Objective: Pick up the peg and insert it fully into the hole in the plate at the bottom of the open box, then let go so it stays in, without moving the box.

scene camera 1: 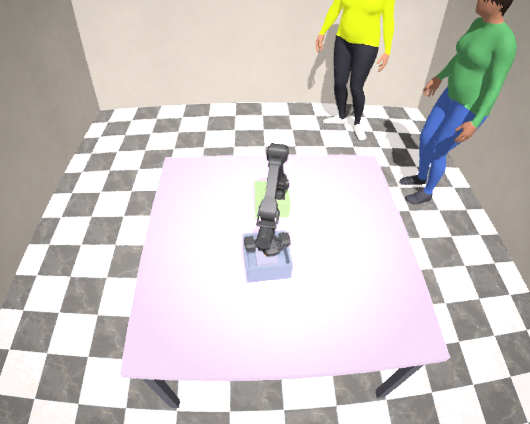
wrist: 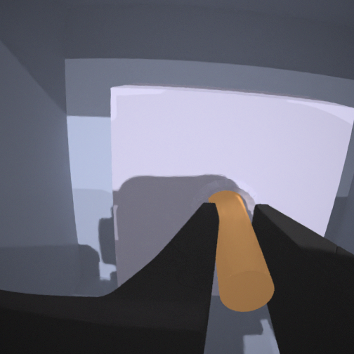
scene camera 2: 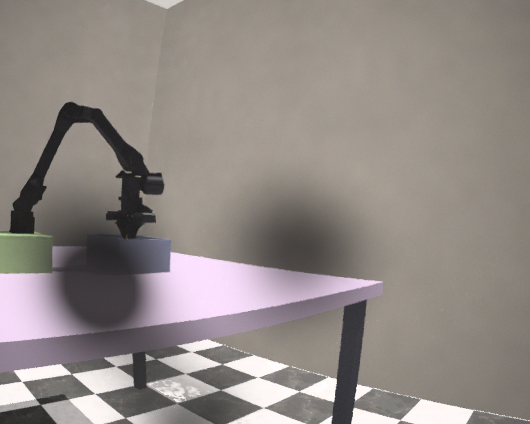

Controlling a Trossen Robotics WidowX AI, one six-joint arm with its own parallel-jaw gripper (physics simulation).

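Seen in the pictures: arm's base at its link origin: (scene camera 1: 278, 195) (scene camera 2: 21, 232).
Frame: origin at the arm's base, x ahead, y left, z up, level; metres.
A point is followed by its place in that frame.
The orange peg (wrist: 242, 250) is held between the two black fingers of my gripper (wrist: 233, 215) (scene camera 2: 128, 237) @(x 0.337, y -0.054, z -0.025 m), its near end toward the wrist camera. Its far end lies over the ringed hole (wrist: 248, 192) in the pale plate (wrist: 225, 135). The peg and fingers cover much of the hole, so whether the tip is inside it cannot be told. The plate lies at the bottom of the open blue-grey box (scene camera 1: 270, 272) @(x 0.425, y -0.038, z -0.036 m) (scene camera 2: 155, 255) @(x 0.379, y -0.144, z -0.045 m) (wrist: 30, 150). In scene camera 2, the fingertips are at about the box's rim, and its wall hides what is below.
The box stands on the pink table (scene camera 1: 200, 325) @(x 0.650, y -0.313, z -0.097 m) (scene camera 2: 250, 292) @(x 0.427, y -0.492, z -0.097 m). A green block (scene camera 1: 262, 190) @(x -0.031, y -0.078, z 0.000 m) (scene camera 2: 25, 254) @(x -0.012, y -0.115, z -0.048 m) is under the arm's base. The box walls surround the plate. Two people, in yellow (scene camera 1: 360, 22) and in green (scene camera 1: 475, 65), stand beyond the table.
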